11 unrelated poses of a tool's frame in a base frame.
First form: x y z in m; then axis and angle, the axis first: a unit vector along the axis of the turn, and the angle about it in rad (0 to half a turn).
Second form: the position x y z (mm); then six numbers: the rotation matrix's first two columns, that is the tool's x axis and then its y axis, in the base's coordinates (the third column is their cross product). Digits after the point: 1 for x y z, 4 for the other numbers.
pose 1, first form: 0.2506 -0.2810 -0.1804 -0.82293 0.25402 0.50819 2.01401
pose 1, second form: 250.6 -281.0 -180.4 0.5388 0.1604 -0.8270 -0.7578 -0.3366 -0.5590
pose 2, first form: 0.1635 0.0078 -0.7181 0.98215 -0.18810 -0.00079 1.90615
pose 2, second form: 163.5 7.8 -718.1 0.9530 -0.2463 0.1766 -0.2448 -0.2821 0.9276
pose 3, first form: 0.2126 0.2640 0.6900 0.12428 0.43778 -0.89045 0.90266
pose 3, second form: 212.6 264.0 690.0 0.6254 -0.6783 -0.3858 0.7197 0.6924 -0.0508
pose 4, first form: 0.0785 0.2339 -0.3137 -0.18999 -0.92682 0.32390 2.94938
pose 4, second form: 78.5 233.9 -313.7 -0.9101 0.4108 0.0551 0.2871 0.7206 -0.6312
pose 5, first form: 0.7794 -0.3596 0.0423 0.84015 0.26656 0.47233 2.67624
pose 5, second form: 779.4 -359.6 42.3 0.4430 0.6360 0.6318 0.2121 -0.7591 0.6154
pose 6, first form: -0.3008 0.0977 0.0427 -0.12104 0.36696 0.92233 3.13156
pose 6, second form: -300.8 97.7 42.7 -0.9706 -0.0796 -0.2270 -0.0981 -0.7306 0.6757
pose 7, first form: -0.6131 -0.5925 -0.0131 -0.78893 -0.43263 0.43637 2.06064
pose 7, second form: -613.1 -592.5 -13.1 0.4448 0.8870 -0.1245 0.1168 -0.1953 -0.9738
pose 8, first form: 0.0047 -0.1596 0.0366 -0.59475 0.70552 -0.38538 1.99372
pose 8, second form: 4.7 -159.6 36.6 0.0885 -0.9432 -0.3201 -0.2404 0.2916 -0.9258
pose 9, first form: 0.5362 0.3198 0.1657 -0.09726 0.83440 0.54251 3.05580
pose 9, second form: 536.2 319.8 165.7 -0.9774 -0.1155 -0.1768 -0.2085 0.3936 0.8953
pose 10, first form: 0.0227 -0.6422 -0.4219 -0.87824 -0.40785 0.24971 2.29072
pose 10, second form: 22.7 -642.2 -421.9 0.6205 0.7821 -0.0573 0.4066 -0.3833 -0.8293
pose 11, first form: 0.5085 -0.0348 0.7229 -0.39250 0.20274 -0.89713 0.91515
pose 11, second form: 508.5 -34.8 722.9 0.6698 -0.7422 -0.0233 0.6801 0.6257 -0.3821
